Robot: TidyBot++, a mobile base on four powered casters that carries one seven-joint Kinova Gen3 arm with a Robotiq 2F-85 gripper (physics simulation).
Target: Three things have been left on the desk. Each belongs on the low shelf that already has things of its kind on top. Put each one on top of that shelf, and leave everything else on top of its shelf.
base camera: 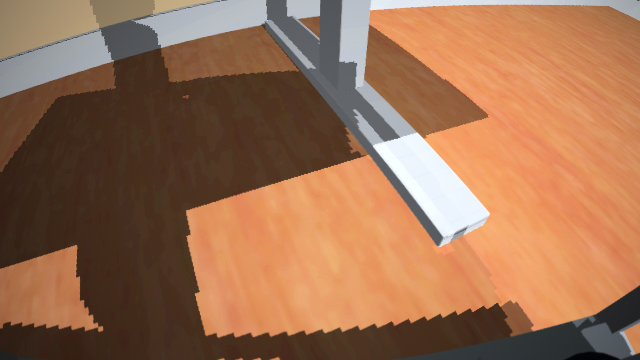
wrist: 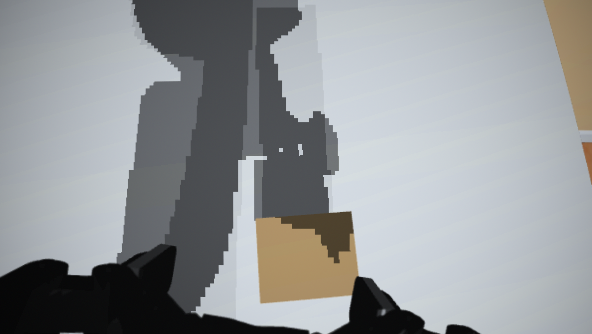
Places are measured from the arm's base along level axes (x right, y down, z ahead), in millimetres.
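Pixels of known places: gripper, between the fingertips: (wrist: 263,281).
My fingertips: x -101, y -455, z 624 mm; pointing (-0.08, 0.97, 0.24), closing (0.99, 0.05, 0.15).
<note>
Behind a point stands the place of what it marks.
A tan, box-like block (wrist: 300,270) {x -83, y -414, z 632 mm} with a nearly square top lies on the white desk top (wrist: 450,150) {x 28, y -324, z 777 mm} in the wrist view, low and right of the middle. Part of its upper edge is in shadow. My gripper (wrist: 263,281) {x -101, y -455, z 624 mm} is open, with nothing between its fingers. The block appears between the two fingertips in the picture, nearer the right one; the height gap between them is hard to tell. The other desk things and the low shelves do not show in either view.
In the base camera view, the desk's white foot (base camera: 430,180) and grey upright (base camera: 354,45) {x 94, y 287, z 603 mm} stand on the wooden floor (base camera: 310,240) {x 6, y 396, z 324 mm}, under broad shadows. A wall with a pale skirting board (base camera: 200,22) {x -233, y 354, z 940 mm} runs behind. The desk's right edge shows in the wrist view.
</note>
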